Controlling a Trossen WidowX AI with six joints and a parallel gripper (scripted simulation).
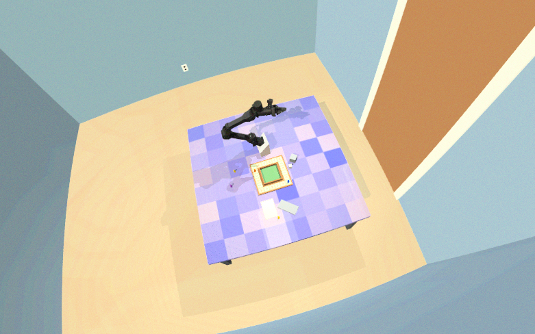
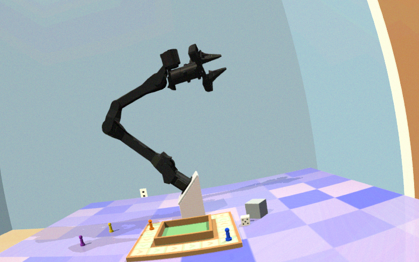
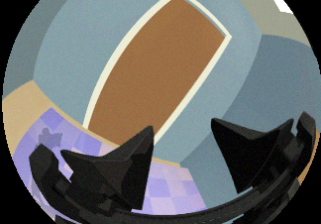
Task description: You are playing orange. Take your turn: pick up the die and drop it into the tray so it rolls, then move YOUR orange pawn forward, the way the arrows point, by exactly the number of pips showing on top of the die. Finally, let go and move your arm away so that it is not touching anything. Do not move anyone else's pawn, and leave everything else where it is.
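My gripper tip is 510 mm above the white die, 180 mm short of it and 30 mm to the left of it. The rest, counted from my gripper tip: grey cube (500 mm below, 120 mm ahead, 10 mm to the left); blue pawn (500 mm below, 310 mm ahead, 90 mm to the right); orange pawn (500 mm below, 320 mm to the right, 140 mm ahead).
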